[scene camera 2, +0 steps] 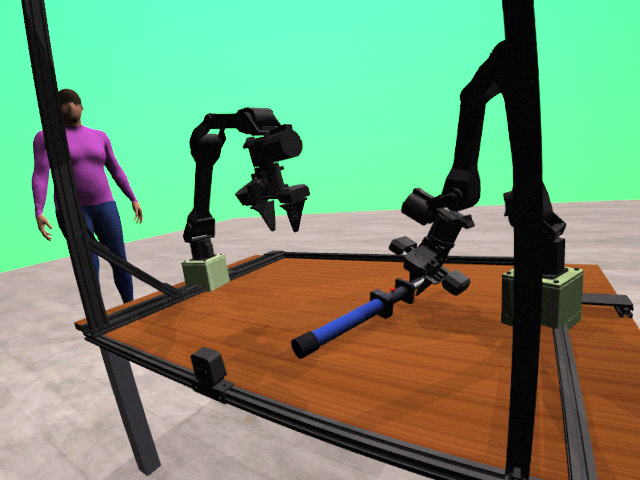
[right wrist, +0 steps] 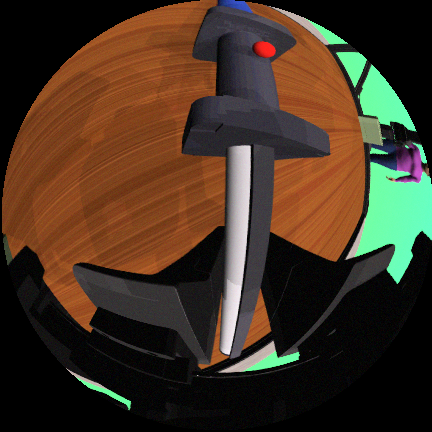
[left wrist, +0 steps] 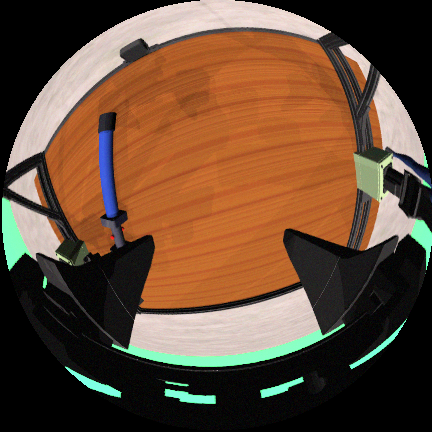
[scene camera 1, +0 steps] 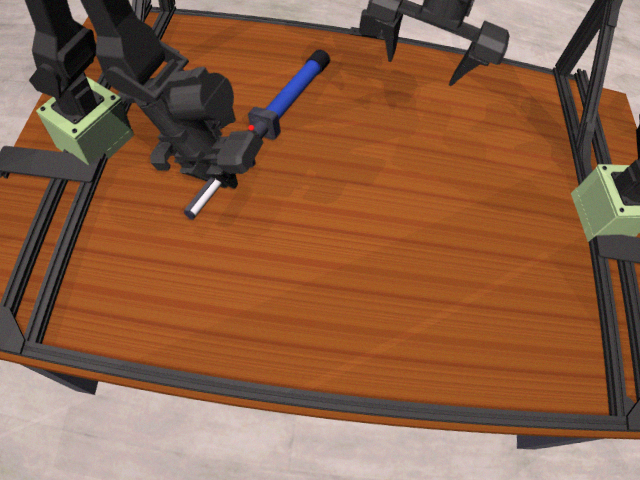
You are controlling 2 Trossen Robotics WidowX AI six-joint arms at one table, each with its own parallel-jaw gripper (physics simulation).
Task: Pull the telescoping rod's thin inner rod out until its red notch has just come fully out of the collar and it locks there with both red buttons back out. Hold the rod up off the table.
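The rod's blue tube (scene camera 1: 294, 87) (scene camera 2: 348, 322) (left wrist: 107, 172) has a black end cap. Its dark grey collar (scene camera 2: 399, 294) (left wrist: 118, 236) (right wrist: 245, 75) sits between two flanges. A red button (scene camera 1: 251, 127) (scene camera 2: 392, 289) (right wrist: 264, 49) stands out of the collar; in the left wrist view red shows on both sides. The white-and-grey inner rod (scene camera 1: 204, 198) (right wrist: 239, 200) sticks out of the collar; no red notch shows. My right gripper (scene camera 1: 226, 178) (scene camera 2: 423, 281) (right wrist: 236, 232) is shut on the inner rod, and the rod appears raised off the table. My left gripper (scene camera 1: 420, 71) (scene camera 2: 284, 230) (left wrist: 219, 239) is open and empty, high and apart from the rod.
The wooden table (scene camera 1: 361, 258) (scene camera 2: 258, 310) has a dark metal frame. A small black box (scene camera 2: 208, 365) (left wrist: 135, 50) is fixed at one edge. A dark upright post (scene camera 2: 522, 258) stands in front of the right arm's side in scene camera 2. A person (scene camera 2: 87, 160) stands beyond the table.
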